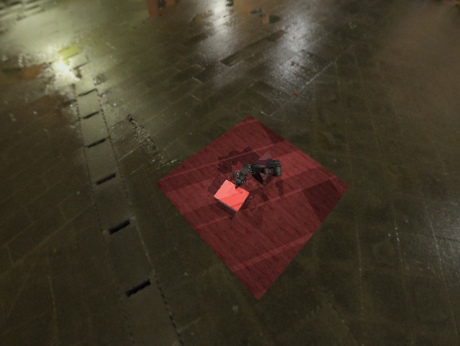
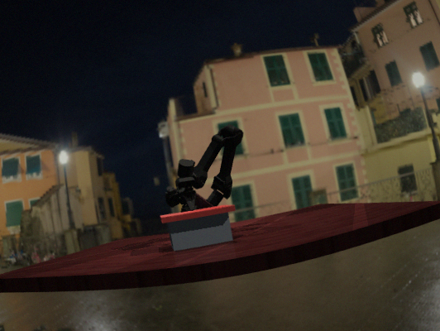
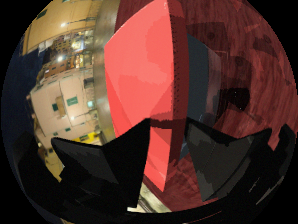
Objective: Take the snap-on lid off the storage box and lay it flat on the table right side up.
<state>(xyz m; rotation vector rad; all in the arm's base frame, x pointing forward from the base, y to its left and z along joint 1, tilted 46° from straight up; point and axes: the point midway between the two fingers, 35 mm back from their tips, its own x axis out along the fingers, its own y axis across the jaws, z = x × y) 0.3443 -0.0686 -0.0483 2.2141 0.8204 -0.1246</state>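
Right now the red lid is 8 cm ahead of my gripper tip and 1 cm to the left of it. The rest, counted from my gripper tip: grey storage box 8 cm ahead, 5 cm below, 1 cm to the left.
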